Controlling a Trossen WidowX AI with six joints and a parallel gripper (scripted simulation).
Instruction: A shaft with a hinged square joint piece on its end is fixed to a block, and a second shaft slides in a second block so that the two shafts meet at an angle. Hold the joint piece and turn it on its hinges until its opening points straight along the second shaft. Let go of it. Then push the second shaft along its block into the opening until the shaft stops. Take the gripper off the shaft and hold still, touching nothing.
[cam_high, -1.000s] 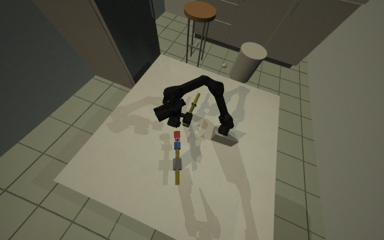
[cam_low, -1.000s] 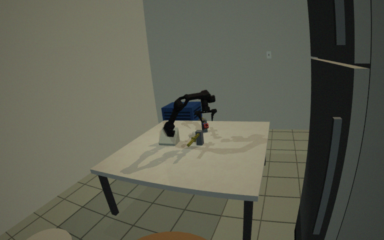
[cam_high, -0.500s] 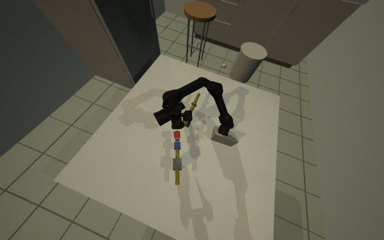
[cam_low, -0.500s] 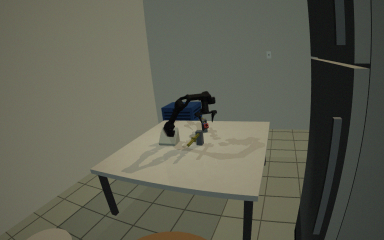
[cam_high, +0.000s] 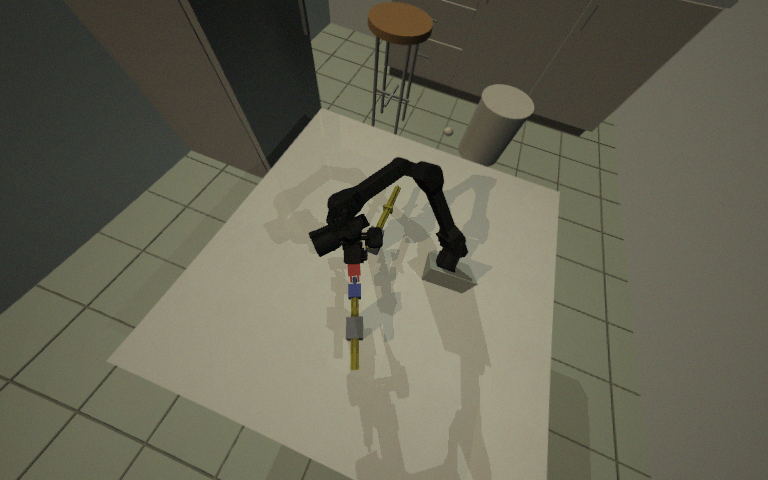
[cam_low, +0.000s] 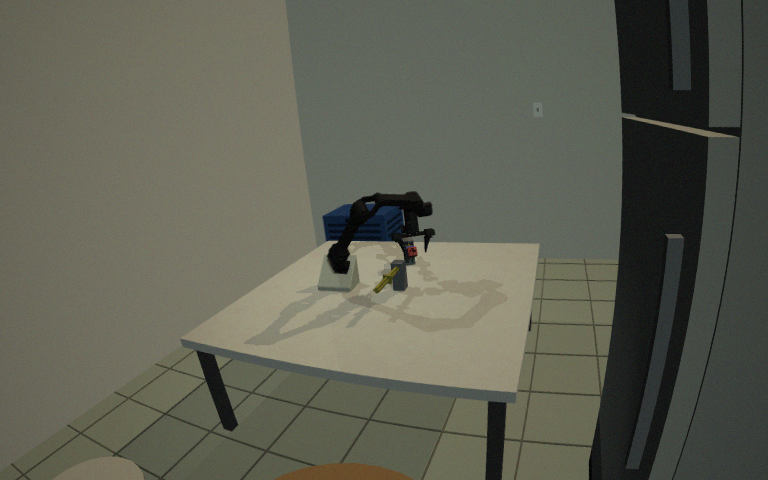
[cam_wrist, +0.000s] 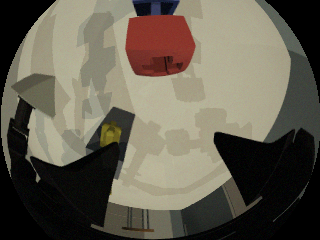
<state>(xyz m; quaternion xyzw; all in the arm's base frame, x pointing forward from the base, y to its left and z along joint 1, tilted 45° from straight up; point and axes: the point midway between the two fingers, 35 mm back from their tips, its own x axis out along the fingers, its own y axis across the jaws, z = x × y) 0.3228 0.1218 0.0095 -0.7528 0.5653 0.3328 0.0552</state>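
The red square joint piece is 40 mm behind my gripper tip, 70 mm to the left of it and 20 mm below it.
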